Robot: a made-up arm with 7 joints.
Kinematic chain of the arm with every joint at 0, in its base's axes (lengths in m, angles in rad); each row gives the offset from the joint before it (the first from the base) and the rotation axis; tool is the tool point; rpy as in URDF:
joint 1: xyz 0 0 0.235 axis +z
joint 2: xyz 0 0 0 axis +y
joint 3: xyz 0 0 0.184 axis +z
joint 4: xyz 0.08 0 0 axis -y
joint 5: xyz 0.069 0 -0.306 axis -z
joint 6: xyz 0 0 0 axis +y
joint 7: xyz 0.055 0 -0.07 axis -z
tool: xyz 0 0 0 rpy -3.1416 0 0
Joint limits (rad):
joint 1: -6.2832..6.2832
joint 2: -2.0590..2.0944
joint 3: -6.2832..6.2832
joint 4: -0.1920..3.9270
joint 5: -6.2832..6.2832
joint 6: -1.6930..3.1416
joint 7: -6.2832..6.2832
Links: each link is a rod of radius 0.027 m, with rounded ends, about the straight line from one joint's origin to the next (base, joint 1, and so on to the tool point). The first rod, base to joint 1, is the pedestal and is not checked.
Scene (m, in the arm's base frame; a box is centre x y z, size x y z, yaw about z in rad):
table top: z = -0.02
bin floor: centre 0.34 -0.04 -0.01 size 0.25 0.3 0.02 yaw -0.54
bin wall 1: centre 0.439 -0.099 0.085 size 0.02 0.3 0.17 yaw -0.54
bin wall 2: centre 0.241 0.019 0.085 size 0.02 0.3 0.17 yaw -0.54
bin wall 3: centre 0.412 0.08 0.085 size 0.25 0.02 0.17 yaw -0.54
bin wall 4: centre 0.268 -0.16 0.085 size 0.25 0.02 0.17 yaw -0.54
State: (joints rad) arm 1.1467 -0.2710 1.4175 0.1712 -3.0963 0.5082 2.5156
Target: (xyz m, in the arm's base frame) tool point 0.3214 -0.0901 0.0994
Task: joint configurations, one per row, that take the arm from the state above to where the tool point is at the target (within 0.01 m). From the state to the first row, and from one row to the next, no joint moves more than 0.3 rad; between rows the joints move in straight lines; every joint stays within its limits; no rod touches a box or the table.
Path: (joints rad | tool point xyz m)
1: 0.8722 -0.5237 1.2481 0.3541 -3.0687 0.5713 2.4858 | -0.0978 0.2875 0.1351
2: 0.5977 -0.7764 1.0788 0.5369 -3.0412 0.6343 2.4559 | -0.0035 0.3591 0.2603
3: 0.3232 -1.0291 0.9094 0.7198 -3.0136 0.6974 2.4261 | 0.0732 0.3525 0.4089
4: 0.0486 -1.2818 0.7401 0.9027 -2.9861 0.7605 2.3962 | 0.0777 0.2983 0.5457
5: -0.0133 -1.0173 0.5896 0.8286 -3.0090 0.7393 2.4201 | 0.2109 0.2311 0.5194
6: -0.0752 -0.7528 0.4392 0.7545 -3.0318 0.7182 2.4440 | 0.3155 0.1481 0.4463
7: -0.1372 -0.4883 0.2887 0.6804 -3.0547 0.6971 2.4679 | 0.3734 0.0586 0.3391
8: -0.1991 -0.2237 0.1382 0.6063 -3.0776 0.6759 2.4917 | 0.3750 -0.0248 0.2164
9: -0.2610 0.0408 -0.0122 0.5322 -3.1004 0.6548 2.5156 | 0.3214 -0.0901 0.0994

